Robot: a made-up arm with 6 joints.
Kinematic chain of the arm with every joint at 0, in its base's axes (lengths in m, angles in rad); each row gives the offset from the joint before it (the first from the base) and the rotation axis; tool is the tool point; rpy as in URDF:
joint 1: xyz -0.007 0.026 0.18 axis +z
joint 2: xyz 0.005 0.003 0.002 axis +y
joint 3: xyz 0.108 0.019 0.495 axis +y
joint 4: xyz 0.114 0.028 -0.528 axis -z
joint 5: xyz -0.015 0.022 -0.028 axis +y
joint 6: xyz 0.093 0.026 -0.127 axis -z
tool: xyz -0.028 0.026 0.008 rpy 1.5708 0 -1.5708
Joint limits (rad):
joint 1: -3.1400..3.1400
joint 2: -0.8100..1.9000
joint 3: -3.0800..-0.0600
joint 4: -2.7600..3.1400
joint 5: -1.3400..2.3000
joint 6: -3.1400..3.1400
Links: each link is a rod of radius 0.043 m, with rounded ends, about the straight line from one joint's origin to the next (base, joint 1, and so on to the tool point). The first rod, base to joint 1, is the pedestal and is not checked.
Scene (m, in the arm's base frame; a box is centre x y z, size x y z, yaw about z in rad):
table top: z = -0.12
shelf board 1: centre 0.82 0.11 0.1 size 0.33 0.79 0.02 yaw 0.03
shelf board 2: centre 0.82 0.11 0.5 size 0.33 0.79 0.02 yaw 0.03
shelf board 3: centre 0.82 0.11 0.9 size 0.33 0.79 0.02 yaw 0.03
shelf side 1: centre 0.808 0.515 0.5 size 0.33 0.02 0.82 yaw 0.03
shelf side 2: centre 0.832 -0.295 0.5 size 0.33 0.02 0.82 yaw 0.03
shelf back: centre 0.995 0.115 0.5 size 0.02 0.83 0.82 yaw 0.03
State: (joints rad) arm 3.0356 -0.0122 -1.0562 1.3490 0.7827 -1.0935
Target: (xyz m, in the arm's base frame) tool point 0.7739 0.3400 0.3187
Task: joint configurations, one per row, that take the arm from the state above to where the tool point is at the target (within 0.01 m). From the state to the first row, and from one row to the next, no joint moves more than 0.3 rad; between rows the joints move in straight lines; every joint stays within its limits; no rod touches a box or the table.
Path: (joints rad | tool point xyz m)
1: 2.7509 -0.0456 -0.9944 1.3594 0.7372 -1.1028 | -0.7403 0.2104 0.4540
2: 2.4661 -0.0790 -0.9326 1.3698 0.6916 -1.1121 | -0.6386 0.4004 0.4383
3: 2.1814 -0.1124 -0.8708 1.3802 0.6461 -1.1215 | -0.4902 0.5481 0.4222
4: 1.8966 -0.1458 -0.8090 1.3906 0.6006 -1.1308 | -0.3108 0.6431 0.4057
5: 1.6119 -0.1792 -0.7472 1.4009 0.5551 -1.1401 | -0.1179 0.6800 0.3889
6: 1.3271 -0.2125 -0.6854 1.4113 0.5095 -1.1494 | 0.0706 0.6594 0.3717
7: 1.0424 -0.2459 -0.6236 1.4217 0.4640 -1.1587 | 0.2381 0.5870 0.3542
8: 0.7577 -0.2793 -0.5618 1.4321 0.4185 -1.1681 | 0.3713 0.4729 0.3366
9: 0.4729 -0.3127 -0.5000 1.4425 0.3730 -1.1774 | 0.4606 0.3306 0.3187
10: 0.3935 -0.0494 -0.7979 1.4485 0.3695 -1.1627 | 0.6179 0.3480 0.3357
11: 0.3140 0.2139 -1.0959 1.4544 0.3660 -1.1480 | 0.7739 0.3400 0.3187

